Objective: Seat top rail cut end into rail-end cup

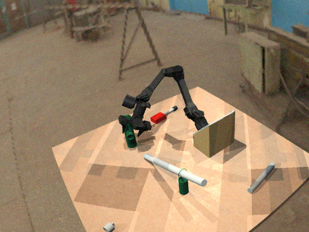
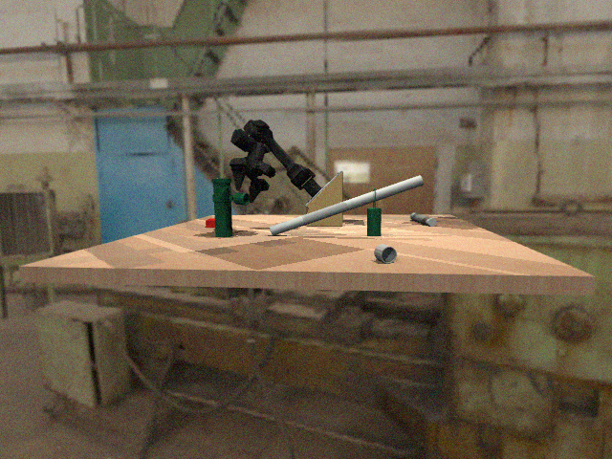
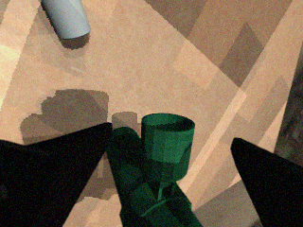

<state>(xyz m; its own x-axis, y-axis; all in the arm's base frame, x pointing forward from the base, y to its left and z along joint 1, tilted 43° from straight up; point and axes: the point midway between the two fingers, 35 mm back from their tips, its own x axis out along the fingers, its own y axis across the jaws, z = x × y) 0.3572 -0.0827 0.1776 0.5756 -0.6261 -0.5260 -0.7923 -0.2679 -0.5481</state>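
My gripper tip is now 2 cm to the left of the green rail-end cup and 1 cm above it. From my gripper tip the other things lie so: short green post (10 cm behind, 44 cm to the left, 4 cm below); small grey fitting (32 cm ahead, 48 cm to the left, 12 cm below); grey tube (48 cm behind, 63 cm to the left, 12 cm below).
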